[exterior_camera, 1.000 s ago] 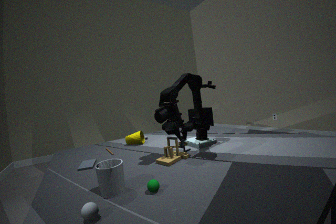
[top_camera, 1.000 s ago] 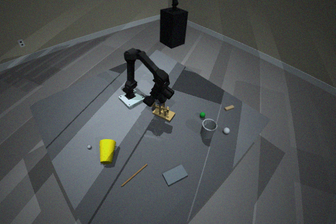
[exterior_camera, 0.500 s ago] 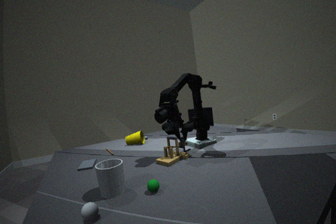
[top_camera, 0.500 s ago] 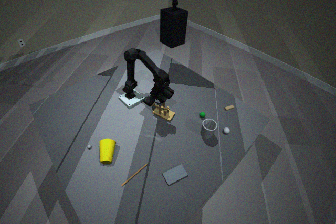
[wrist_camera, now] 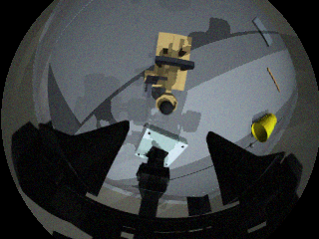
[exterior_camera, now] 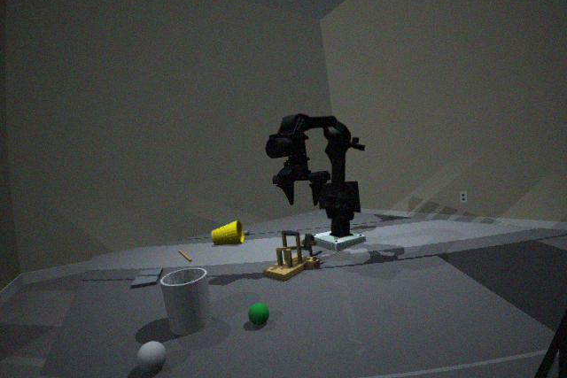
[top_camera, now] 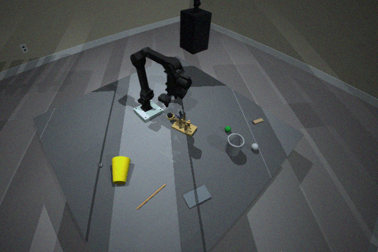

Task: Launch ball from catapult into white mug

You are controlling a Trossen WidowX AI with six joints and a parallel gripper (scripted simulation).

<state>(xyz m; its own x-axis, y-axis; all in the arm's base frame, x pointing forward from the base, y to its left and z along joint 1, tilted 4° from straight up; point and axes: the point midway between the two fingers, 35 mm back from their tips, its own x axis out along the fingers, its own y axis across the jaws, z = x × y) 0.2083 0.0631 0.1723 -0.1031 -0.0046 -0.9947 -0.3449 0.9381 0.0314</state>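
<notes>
The black ball lies 110 mm below my gripper tip, 10 mm to the right of it and 10 mm behind it. From my gripper tip the other things lie so: green ball (270 mm ahead, 230 mm to the left, 150 mm below); wooden catapult (120 mm below, 50 mm ahead, 30 mm to the left); white mug (390 mm ahead, 140 mm to the left, 140 mm below).
</notes>
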